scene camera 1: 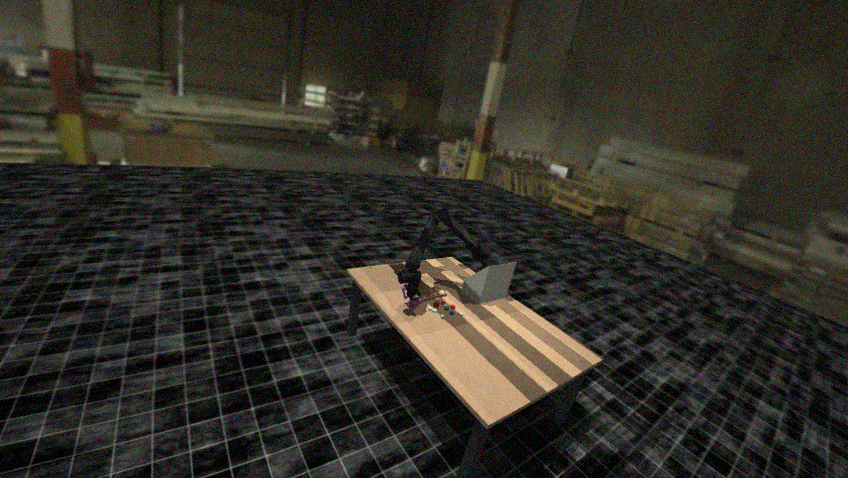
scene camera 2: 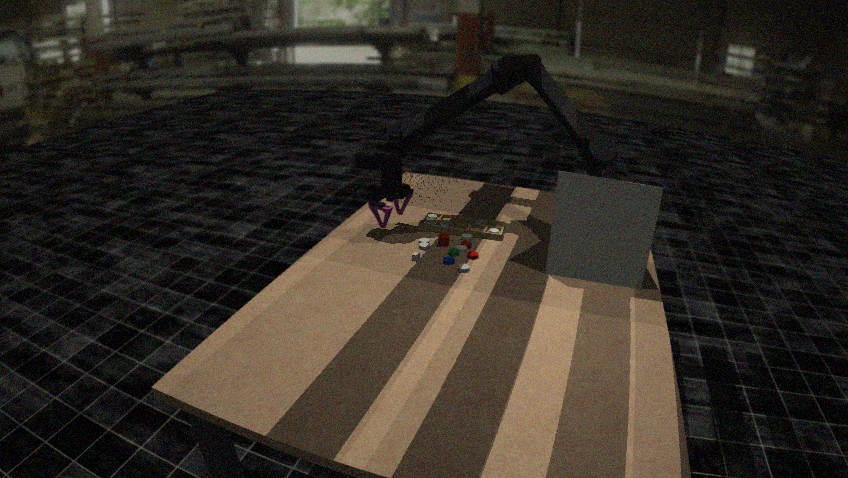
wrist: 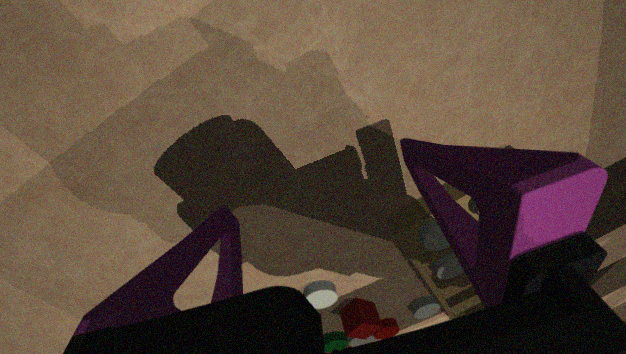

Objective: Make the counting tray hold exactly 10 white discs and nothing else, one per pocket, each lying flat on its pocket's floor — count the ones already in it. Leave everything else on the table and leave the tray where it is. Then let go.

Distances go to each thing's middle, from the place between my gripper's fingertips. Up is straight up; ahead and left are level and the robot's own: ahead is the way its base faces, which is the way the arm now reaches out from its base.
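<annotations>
You'd find the counting tray [scene camera 2: 460, 225] 2 cm below my hand, and it's 5 cm to the right of the hand and 20 cm behind it.
</annotations>
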